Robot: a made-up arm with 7 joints. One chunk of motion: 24 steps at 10 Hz.
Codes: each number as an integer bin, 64 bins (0 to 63) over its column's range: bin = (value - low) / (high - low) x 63, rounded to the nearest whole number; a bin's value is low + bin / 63 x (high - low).
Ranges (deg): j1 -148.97..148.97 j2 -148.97..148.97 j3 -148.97..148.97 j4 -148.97..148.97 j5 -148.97..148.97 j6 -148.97..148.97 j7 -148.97..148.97
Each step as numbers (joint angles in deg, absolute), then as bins.
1 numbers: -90.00 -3.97 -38.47 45.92 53.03 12.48 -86.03
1 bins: 12 31 23 41 43 34 13
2 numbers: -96.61 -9.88 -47.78 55.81 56.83 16.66 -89.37
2 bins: 11 29 21 43 44 35 13
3 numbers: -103.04 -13.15 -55.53 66.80 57.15 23.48 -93.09
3 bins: 10 29 20 46 44 36 12
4 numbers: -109.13 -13.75 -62.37 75.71 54.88 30.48 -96.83
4 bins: 8 29 18 48 43 38 11
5 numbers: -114.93 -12.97 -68.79 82.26 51.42 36.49 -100.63
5 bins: 7 29 17 49 42 39 10
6 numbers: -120.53 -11.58 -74.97 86.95 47.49 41.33 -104.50
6 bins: 6 29 16 50 42 40 9
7 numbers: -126.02 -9.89 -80.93 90.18 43.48 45.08 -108.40
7 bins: 5 29 14 51 41 41 9
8 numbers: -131.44 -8.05 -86.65 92.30 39.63 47.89 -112.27
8 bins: 4 30 13 51 40 42 8
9 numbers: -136.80 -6.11 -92.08 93.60 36.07 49.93 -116.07
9 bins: 3 30 12 51 39 42 7
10 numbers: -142.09 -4.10 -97.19 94.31 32.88 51.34 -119.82
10 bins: 1 31 11 51 38 42 6
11 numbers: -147.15 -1.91 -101.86 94.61 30.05 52.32 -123.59
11 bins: 0 31 10 52 38 43 5
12 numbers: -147.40 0.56 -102.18 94.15 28.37 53.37 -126.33
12 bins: 0 32 10 51 37 43 5
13 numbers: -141.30 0.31 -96.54 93.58 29.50 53.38 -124.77
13 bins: 2 32 11 51 38 43 5
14 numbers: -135.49 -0.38 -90.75 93.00 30.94 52.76 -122.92
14 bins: 3 31 12 51 38 43 6
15 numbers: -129.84 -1.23 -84.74 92.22 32.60 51.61 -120.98
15 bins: 4 31 14 51 38 42 6
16 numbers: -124.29 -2.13 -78.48 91.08 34.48 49.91 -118.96
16 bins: 5 31 15 51 39 42 6
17 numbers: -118.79 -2.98 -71.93 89.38 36.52 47.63 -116.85
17 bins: 6 31 16 50 39 42 7
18 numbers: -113.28 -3.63 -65.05 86.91 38.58 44.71 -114.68
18 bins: 8 31 18 50 40 41 7
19 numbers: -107.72 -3.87 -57.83 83.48 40.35 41.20 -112.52
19 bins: 9 31 19 49 40 40 8
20 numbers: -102.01 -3.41 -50.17 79.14 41.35 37.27 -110.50
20 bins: 10 31 21 48 40 39 8
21 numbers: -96.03 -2.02 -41.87 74.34 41.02 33.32 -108.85
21 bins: 11 31 23 47 40 39 8
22 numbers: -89.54 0.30 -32.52 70.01 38.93 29.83 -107.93
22 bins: 13 32 25 46 40 38 9
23 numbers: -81.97 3.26 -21.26 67.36 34.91 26.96 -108.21
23 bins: 14 32 27 46 39 37 9
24 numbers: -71.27 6.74 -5.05 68.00 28.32 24.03 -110.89
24 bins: 16 33 30 46 37 37 8
